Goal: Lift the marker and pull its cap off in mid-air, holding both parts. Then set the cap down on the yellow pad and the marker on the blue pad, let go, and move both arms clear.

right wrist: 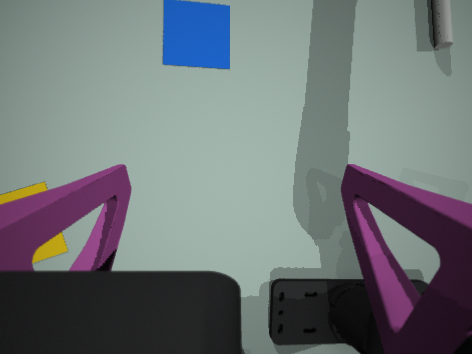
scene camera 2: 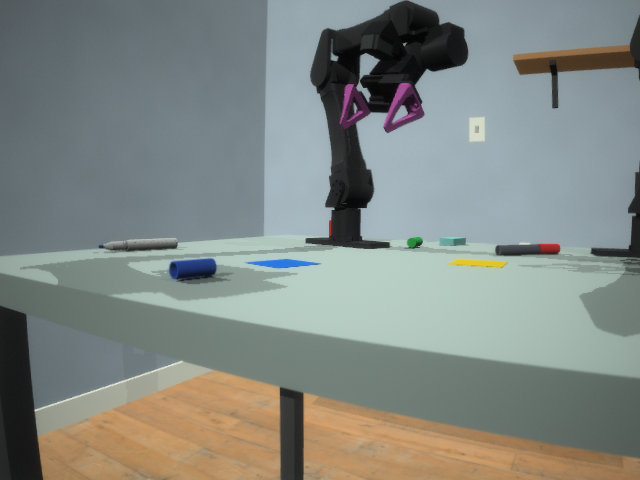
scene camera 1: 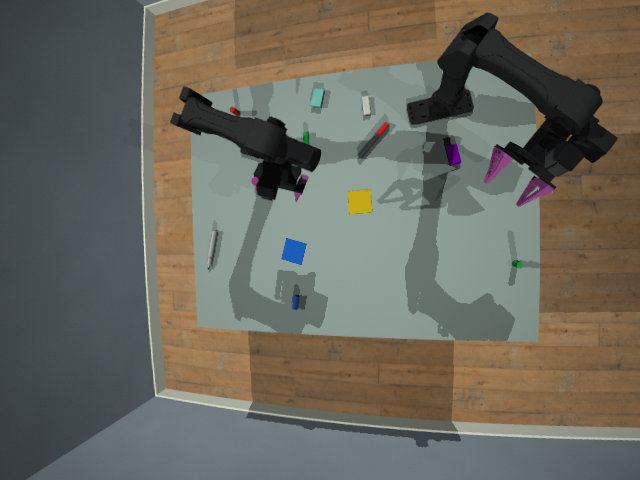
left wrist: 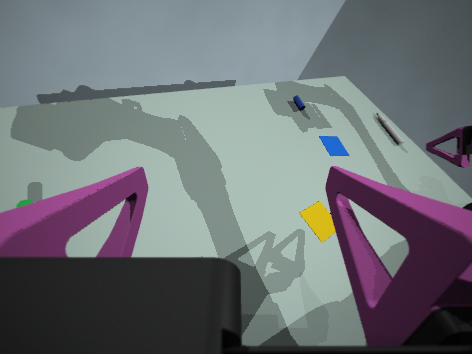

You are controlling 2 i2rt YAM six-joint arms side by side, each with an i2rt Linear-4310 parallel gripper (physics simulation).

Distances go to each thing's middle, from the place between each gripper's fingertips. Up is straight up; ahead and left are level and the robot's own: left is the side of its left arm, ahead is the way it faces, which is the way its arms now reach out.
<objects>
Right now the yellow pad (left wrist: 316, 216) is 40 mm ahead of my right hand, 190 mm to the left of it and 210 mm below it. Round my right hand: blue cylinder (scene camera 2: 196, 268) (340 mm ahead, 90 mm to the right, 200 mm below).
The yellow pad lies 7 cm behind my left hand, 35 cm to the right of it and 32 cm below it. Round my left hand: blue cylinder (22 cm ahead, 63 cm to the right, 31 cm below).
</objects>
